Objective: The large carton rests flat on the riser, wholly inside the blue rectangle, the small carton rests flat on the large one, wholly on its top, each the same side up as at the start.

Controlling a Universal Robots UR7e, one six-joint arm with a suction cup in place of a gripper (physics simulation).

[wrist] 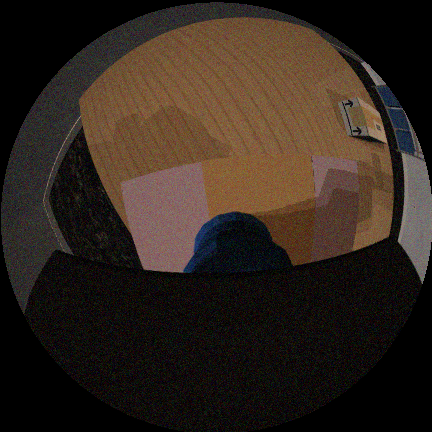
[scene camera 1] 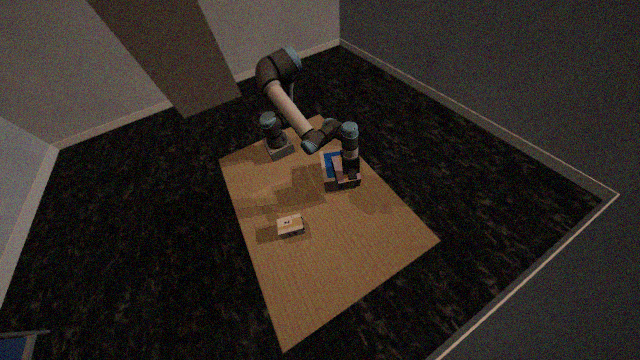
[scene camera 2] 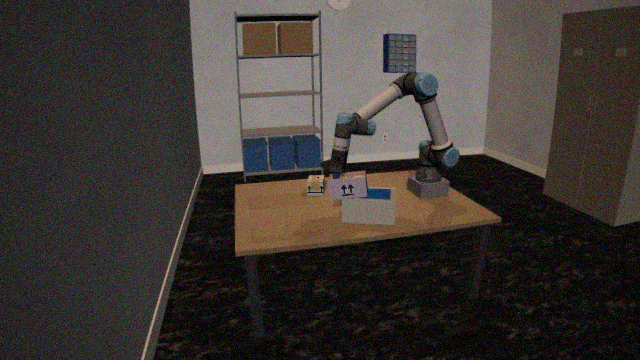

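The large carton [scene camera 1: 338,170] [scene camera 2: 357,189] [wrist: 167,215], pinkish with a tan band, is on my suction cup [scene camera 2: 336,176] [wrist: 232,240], which touches its top. It is tilted slightly and its arrows point up in scene camera 2. It overlaps the riser [scene camera 2: 367,212] [scene camera 1: 332,186] and sticks out past the riser's left end there; whether its underside touches the riser is unclear. Part of the blue rectangle [scene camera 1: 328,162] [scene camera 2: 380,194] shows beside it. The small carton [scene camera 1: 291,224] [scene camera 2: 315,186] [wrist: 367,120] stands upright on the table, apart from the riser.
The wooden table [scene camera 1: 350,260] [scene camera 2: 280,225] [wrist: 225,75] bears the riser, the small carton and the arm's grey base [scene camera 1: 281,150] [scene camera 2: 429,188]. A shelf rack [scene camera 2: 320,100] stands behind the table and a brown cabinet [scene camera 2: 580,125] stands at the right.
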